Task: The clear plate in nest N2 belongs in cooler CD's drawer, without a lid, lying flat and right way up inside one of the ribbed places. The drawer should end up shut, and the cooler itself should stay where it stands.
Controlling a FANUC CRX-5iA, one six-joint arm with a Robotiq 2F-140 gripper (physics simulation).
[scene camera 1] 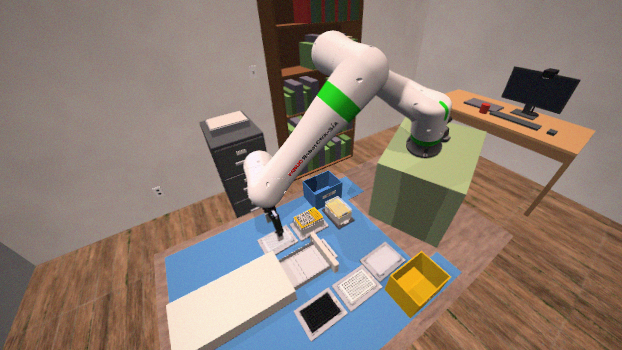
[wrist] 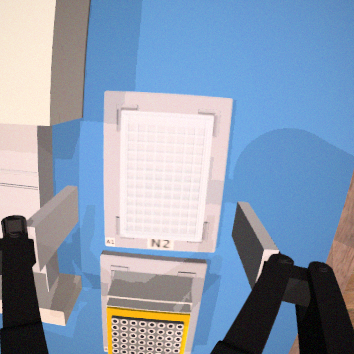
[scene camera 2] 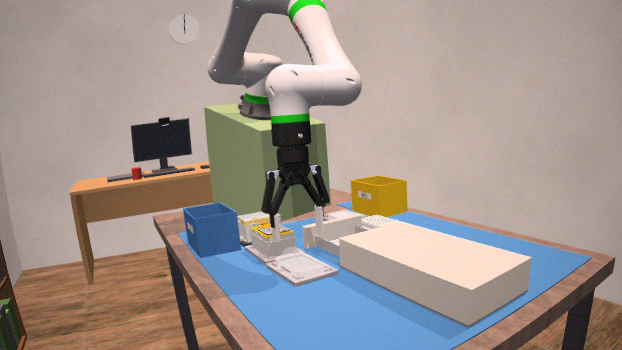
Path:
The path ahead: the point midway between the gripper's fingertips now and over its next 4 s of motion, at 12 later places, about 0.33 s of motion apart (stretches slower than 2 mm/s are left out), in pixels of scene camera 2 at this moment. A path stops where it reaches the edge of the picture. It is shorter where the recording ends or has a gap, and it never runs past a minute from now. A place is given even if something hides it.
The gripper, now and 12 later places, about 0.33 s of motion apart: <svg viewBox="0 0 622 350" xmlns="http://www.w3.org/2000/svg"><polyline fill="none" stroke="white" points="298,235 300,238 301,252 302,256 302,258 302,262 302,262 302,261 300,237 299,228 298,209 314,203 321,200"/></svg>

